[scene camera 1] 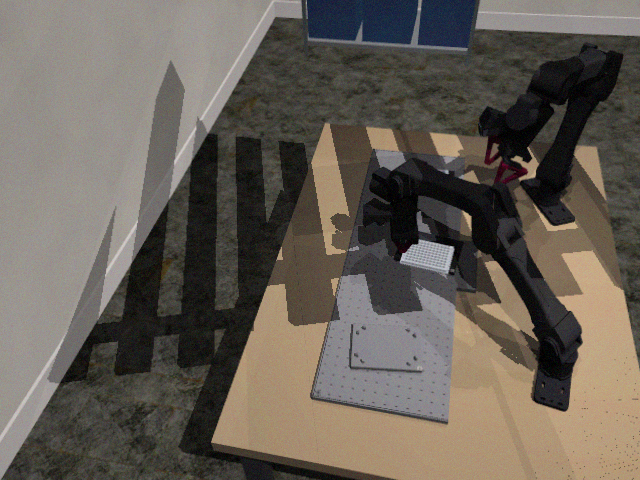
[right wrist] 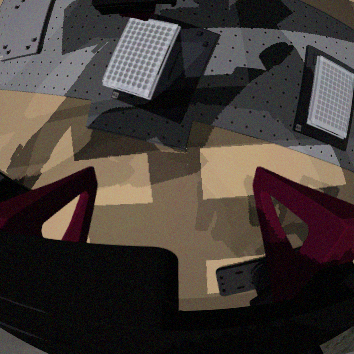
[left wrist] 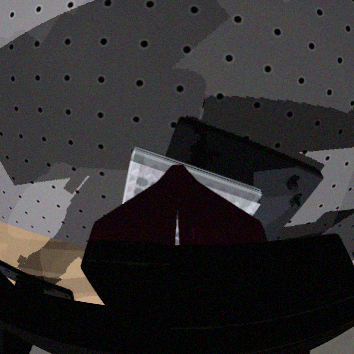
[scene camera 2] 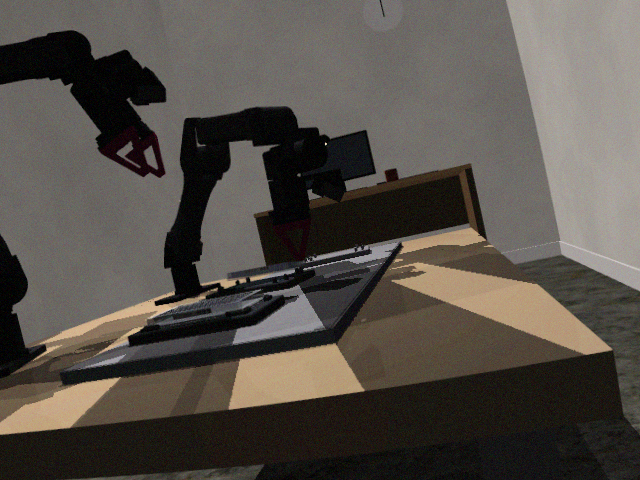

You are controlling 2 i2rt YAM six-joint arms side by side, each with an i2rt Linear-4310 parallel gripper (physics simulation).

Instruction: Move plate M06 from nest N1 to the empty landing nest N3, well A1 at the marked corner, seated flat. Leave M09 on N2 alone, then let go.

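Observation:
A white well plate (scene camera 1: 428,256) (scene camera 2: 266,269) (left wrist: 135,175) (right wrist: 141,59) lies askew on the dark middle nest (left wrist: 215,140) (right wrist: 185,85), overhanging one side. A second white plate (scene camera 2: 206,307) (right wrist: 332,95) sits in another dark nest (scene camera 2: 206,328) (right wrist: 302,100). The labels cannot be read. A light grey nest (scene camera 1: 385,348) (scene camera 2: 341,255) (right wrist: 22,27) holds no plate. My left gripper (scene camera 1: 400,255) (scene camera 2: 300,258) (left wrist: 176,173) is shut with nothing between its fingers, tips close to the askew plate's edge; contact is unclear. My right gripper (scene camera 1: 492,172) (scene camera 2: 153,175) (right wrist: 174,175) is open and empty, raised away from the plates.
The nests stand on a perforated grey board (scene camera 1: 336,382) (scene camera 2: 310,338) on the wooden table (scene camera 1: 268,413) (scene camera 2: 289,379). In scene camera 1 the left arm reaches across the board's right edge, and shadows cover much of the board. A dark desk with a monitor (scene camera 2: 351,155) stands behind.

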